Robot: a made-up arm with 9 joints. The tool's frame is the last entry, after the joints. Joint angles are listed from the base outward. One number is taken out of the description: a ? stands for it. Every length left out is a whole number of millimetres.
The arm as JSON. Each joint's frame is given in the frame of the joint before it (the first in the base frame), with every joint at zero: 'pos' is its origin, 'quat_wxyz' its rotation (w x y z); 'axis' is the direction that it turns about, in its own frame. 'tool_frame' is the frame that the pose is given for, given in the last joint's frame.
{
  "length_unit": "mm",
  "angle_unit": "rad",
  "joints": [
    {
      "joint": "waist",
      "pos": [
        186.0,
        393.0,
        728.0
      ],
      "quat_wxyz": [
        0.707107,
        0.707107,
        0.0,
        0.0
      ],
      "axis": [
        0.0,
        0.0,
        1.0
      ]
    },
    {
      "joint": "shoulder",
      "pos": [
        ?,
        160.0,
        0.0
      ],
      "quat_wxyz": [
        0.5,
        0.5,
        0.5,
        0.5
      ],
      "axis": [
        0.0,
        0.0,
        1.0
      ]
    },
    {
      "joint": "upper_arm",
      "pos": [
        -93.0,
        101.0,
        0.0
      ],
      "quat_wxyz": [
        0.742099,
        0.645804,
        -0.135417,
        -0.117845
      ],
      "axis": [
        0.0,
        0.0,
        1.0
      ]
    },
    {
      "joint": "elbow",
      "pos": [
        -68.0,
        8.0,
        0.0
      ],
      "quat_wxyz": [
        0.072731,
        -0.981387,
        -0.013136,
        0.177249
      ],
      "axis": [
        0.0,
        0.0,
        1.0
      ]
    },
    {
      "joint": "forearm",
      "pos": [
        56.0,
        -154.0,
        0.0
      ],
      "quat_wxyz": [
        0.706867,
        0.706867,
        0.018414,
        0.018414
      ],
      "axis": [
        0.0,
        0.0,
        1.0
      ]
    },
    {
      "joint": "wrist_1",
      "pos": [
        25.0,
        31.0,
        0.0
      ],
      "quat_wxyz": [
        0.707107,
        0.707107,
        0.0,
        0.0
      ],
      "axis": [
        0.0,
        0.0,
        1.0
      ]
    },
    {
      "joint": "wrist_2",
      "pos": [
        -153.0,
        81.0,
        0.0
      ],
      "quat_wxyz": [
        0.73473,
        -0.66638,
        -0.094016,
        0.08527
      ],
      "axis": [
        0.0,
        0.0,
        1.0
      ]
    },
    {
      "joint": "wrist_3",
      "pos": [
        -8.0,
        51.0,
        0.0
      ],
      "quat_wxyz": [
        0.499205,
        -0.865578,
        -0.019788,
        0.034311
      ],
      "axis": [
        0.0,
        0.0,
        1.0
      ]
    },
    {
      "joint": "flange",
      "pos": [
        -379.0,
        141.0,
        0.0
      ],
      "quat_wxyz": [
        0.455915,
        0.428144,
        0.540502,
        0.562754
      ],
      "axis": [
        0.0,
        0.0,
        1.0
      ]
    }
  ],
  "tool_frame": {
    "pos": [
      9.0,
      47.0,
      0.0
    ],
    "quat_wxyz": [
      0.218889,
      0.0,
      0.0,
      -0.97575
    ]
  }
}
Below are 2 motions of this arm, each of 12 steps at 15 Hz.
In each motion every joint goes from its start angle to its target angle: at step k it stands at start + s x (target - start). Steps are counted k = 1, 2, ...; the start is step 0. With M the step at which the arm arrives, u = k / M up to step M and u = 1 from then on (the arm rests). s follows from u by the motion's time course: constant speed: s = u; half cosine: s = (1 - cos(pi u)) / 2; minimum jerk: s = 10 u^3 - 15 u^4 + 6 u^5.
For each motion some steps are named. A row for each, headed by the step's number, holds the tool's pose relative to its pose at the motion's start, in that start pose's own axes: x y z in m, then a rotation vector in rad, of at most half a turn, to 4 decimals.
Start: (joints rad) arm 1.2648 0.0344 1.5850 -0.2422 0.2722 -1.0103 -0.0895 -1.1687 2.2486
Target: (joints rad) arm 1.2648 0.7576 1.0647 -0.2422 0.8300 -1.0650 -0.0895 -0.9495 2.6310
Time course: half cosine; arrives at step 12
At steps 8, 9, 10, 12:
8: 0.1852 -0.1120 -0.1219 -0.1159 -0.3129 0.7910
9: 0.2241 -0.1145 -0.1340 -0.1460 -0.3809 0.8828
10: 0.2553 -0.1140 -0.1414 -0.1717 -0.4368 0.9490
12: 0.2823 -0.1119 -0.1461 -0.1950 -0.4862 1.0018

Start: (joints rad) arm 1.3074 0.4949 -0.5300 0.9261 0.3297 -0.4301 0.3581 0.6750 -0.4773
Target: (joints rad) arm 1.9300 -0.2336 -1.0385 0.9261 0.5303 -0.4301 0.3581 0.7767 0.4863
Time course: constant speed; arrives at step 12
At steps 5, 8, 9, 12:
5: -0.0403 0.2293 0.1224 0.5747 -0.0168 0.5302
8: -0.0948 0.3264 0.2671 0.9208 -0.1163 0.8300
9: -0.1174 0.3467 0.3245 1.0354 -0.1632 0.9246
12: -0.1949 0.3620 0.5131 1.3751 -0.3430 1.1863

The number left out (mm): -489.0
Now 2 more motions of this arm.
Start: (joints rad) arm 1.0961 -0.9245 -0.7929 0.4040 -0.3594 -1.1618 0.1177 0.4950 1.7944
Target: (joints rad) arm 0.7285 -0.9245 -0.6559 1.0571 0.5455 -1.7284 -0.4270 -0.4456 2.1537
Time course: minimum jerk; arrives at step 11
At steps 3, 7, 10, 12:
3: -0.0191 -0.0167 -0.0047 0.0015 0.0179 -0.0878
7: -0.1267 -0.0559 0.0036 0.0356 0.0407 -0.6105
10: -0.1682 -0.0645 0.0190 0.0308 -0.0046 -0.8717
12: -0.1693 -0.0648 0.0195 0.0303 -0.0063 -0.8788

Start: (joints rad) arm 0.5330 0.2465 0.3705 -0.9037 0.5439 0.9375 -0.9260 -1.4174 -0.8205
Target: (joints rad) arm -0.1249 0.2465 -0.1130 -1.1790 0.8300 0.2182 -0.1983 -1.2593 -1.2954
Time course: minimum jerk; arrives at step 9
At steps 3, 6, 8, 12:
3: -0.0197 0.0377 -0.0403 0.1178 0.0830 0.0915
6: -0.1220 0.1174 -0.1361 0.4268 0.4000 0.3350
8: -0.1704 0.1337 -0.1593 0.5243 0.5326 0.4124
12: -0.1734 0.1344 -0.1605 0.5299 0.5407 0.4168

